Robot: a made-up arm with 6 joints.
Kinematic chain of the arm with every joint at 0, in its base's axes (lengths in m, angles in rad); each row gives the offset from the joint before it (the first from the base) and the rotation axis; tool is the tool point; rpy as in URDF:
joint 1: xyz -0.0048 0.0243 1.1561 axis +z
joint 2: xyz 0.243 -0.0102 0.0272 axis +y
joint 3: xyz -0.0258 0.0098 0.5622 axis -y
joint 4: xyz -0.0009 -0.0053 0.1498 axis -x
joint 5: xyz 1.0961 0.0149 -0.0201 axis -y
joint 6: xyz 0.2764 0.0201 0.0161 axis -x
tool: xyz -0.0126 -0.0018 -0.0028 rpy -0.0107 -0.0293 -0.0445
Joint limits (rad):
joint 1: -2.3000..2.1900
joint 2: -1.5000..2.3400
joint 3: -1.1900..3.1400
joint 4: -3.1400..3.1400
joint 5: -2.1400..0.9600
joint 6: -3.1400..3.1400
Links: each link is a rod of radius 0.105 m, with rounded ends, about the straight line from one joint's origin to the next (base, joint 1, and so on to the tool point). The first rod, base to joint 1, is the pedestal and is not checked.
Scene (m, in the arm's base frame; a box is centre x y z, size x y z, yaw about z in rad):
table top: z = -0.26
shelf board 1: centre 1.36 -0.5 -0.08 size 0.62 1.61 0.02 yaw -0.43
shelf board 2: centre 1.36 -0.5 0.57 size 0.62 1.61 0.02 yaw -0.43
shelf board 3: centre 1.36 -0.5 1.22 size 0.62 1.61 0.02 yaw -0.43
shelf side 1: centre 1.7 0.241 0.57 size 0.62 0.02 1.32 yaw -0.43
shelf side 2: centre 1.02 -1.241 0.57 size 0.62 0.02 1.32 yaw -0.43
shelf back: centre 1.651 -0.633 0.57 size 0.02 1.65 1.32 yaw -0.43
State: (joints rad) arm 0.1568 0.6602 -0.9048 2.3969 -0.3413 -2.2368
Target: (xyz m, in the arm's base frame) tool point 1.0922 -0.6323 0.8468
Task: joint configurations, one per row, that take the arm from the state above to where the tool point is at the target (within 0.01 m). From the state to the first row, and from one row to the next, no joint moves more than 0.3 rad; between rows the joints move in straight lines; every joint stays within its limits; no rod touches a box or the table.
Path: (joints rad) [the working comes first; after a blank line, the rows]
Joints at the target: -0.4375 0.0841 -0.8079 2.3554 -0.5217 -2.2342
Straight joint move there: touches shelf board 2.

1: 0.0518 0.4586 -0.9761 2.2554 -0.6252 -2.2329
2: -0.0533 0.2570 -1.0474 2.1140 -0.9092 -2.2291
3: -0.1583 0.0554 -1.1187 1.9725 -1.1931 -2.2252
4: -0.2634 -0.1462 -1.1900 1.8310 -1.4770 -2.2213
5: -0.3069 -0.0886 -1.0945 1.9621 -1.2382 -2.2246
6: -0.3504 -0.0310 -0.9990 2.0932 -0.9994 -2.2278
7: -0.3940 0.0265 -0.9034 2.2243 -0.7605 -2.2310
8: -0.4375 0.0841 -0.8079 2.3554 -0.5217 -2.2342

